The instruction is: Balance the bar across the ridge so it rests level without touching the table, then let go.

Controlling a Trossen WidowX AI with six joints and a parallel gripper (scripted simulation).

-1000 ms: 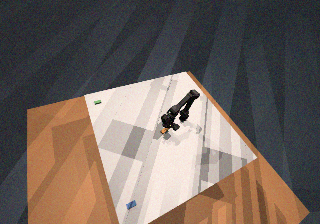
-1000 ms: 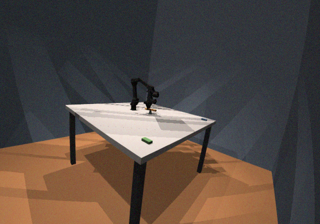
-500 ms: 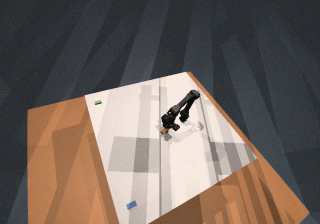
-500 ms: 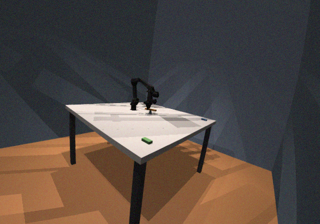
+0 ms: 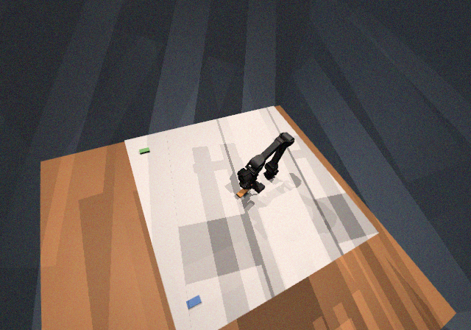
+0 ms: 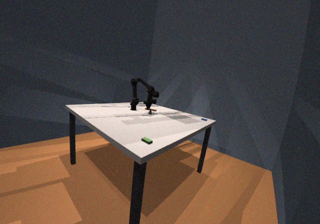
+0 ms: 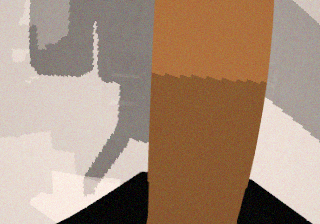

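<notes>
Now: the orange bar 3 cm ahead of my gripper tip and 1 cm to the left of it. From my gripper tip the other things lie so: blue block (53 cm ahead, 44 cm to the left, 4 cm below); then green block (53 cm ahead, 56 cm to the right, 4 cm below).
</notes>
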